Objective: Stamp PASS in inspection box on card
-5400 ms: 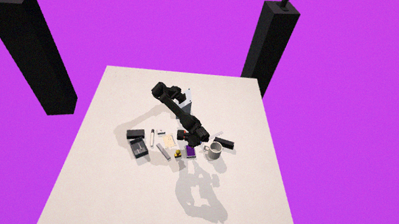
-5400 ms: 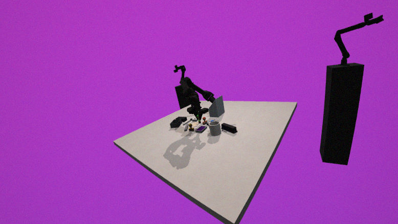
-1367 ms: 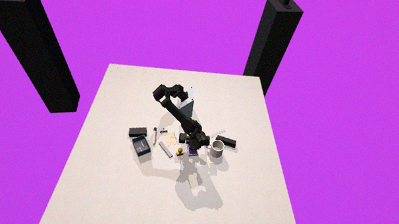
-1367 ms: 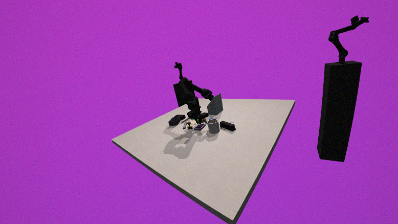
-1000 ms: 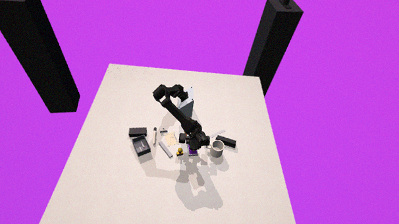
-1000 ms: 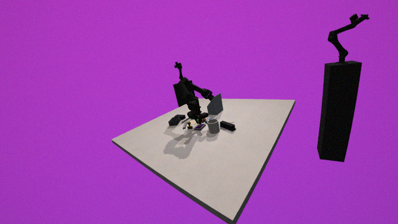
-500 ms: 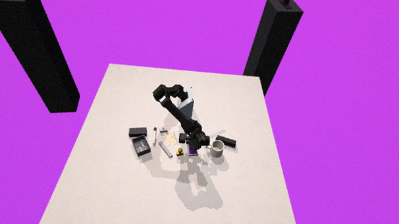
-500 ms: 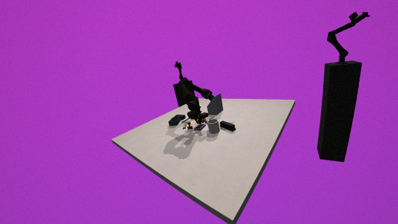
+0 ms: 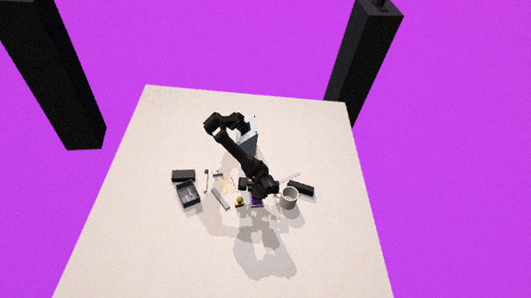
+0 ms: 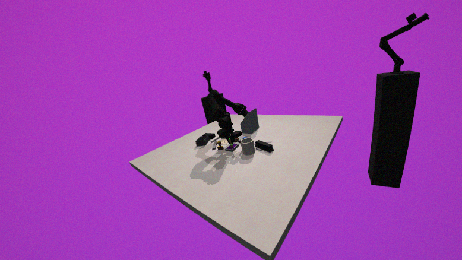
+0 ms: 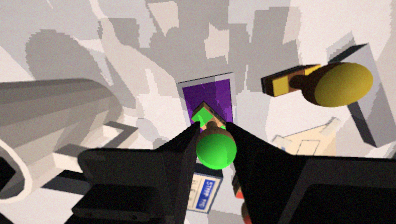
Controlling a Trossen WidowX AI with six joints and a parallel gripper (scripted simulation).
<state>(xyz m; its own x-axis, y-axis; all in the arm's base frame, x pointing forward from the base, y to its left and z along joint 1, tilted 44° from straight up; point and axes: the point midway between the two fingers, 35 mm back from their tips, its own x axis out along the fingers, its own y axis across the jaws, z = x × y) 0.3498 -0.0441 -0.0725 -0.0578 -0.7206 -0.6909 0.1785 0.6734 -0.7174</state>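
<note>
My gripper tip is now 30 mm above the purple ink pad. Also, from my gripper tip: blue-knobbed stamp (80 mm to the left, 70 mm behind, 20 mm below); green-knobbed stamp (right at my gripper tip); yellow-knobbed stamp (80 mm to the right, 20 mm below, 20 mm ahead).
</note>
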